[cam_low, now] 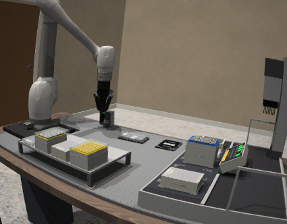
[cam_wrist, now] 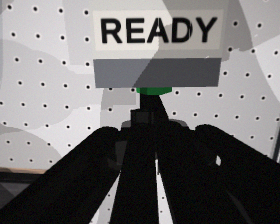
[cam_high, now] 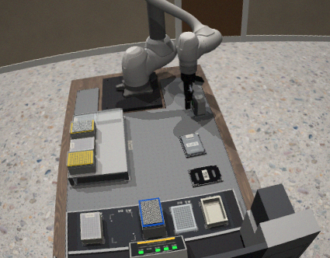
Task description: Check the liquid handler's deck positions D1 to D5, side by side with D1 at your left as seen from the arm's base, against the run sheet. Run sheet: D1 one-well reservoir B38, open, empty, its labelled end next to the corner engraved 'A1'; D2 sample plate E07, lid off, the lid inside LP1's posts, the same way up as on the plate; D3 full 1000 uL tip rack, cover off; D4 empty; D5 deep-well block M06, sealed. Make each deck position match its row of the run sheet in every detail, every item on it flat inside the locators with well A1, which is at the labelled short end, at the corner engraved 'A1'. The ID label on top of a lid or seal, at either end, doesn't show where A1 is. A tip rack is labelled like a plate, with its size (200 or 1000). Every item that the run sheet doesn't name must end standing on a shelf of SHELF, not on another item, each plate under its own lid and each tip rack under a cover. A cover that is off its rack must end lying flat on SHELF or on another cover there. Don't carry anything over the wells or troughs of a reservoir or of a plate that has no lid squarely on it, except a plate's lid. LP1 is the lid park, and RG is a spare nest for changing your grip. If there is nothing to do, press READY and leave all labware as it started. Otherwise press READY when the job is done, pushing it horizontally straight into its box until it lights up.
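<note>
The ready box is 5 cm to the left of my hand and 1 cm below it. The rest, counted from my hand: cream one-well reservoir (68 cm ahead, 5 cm to the right, 1 cm below); shelf (16 cm ahead, 50 cm to the right, 2 cm below); sample plate (68 cm ahead, 17 cm to the right, 2 cm below).
</note>
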